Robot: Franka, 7 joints.
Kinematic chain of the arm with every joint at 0, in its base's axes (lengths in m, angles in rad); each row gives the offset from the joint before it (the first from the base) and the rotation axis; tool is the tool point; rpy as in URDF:
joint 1: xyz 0 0 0.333 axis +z
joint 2: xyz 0 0 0 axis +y
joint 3: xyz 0 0 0.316 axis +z
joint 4: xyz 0.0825 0 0 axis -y
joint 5: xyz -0.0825 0 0.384 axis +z
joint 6: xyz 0 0 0 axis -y
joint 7: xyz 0.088 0 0 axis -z
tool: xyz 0 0 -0.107 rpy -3.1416 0 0
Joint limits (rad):
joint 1: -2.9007..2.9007
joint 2: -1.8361..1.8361
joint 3: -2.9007..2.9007
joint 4: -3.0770..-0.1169
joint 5: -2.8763..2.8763
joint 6: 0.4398..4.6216
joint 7: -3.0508..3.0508
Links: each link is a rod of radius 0.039 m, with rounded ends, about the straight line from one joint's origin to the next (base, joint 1, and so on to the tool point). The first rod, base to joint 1, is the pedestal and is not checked.
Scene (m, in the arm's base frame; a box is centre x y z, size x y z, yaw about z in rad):
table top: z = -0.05
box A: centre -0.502 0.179 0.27 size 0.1 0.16 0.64 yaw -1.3
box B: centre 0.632 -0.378 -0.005 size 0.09 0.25 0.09 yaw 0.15
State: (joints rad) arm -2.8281 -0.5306 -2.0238 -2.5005 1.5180 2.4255 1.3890
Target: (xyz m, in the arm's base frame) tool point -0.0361 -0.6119 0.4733
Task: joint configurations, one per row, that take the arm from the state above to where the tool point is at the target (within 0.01 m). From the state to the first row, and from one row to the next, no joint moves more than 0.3 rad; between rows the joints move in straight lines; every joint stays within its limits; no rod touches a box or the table.
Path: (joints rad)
1: -2.6421 -0.5445 -1.7888 -2.3146 1.5333 2.3831 1.3890
2: -2.4562 -0.5584 -1.5538 -2.1286 1.5487 2.3407 1.3890
3: -2.2702 -0.5723 -1.3188 -1.9427 1.5640 2.2983 1.3890
4: -2.0843 -0.5862 -1.0838 -1.7567 1.5793 2.2558 1.3890
5: -1.8043 -0.3530 -0.8775 -1.8198 1.5788 2.2241 1.3890
6: -1.5244 -0.1197 -0.6712 -1.8828 1.5784 2.1923 1.3890
7: -1.2444 0.1135 -0.4649 -1.9459 1.5779 2.1605 1.3890

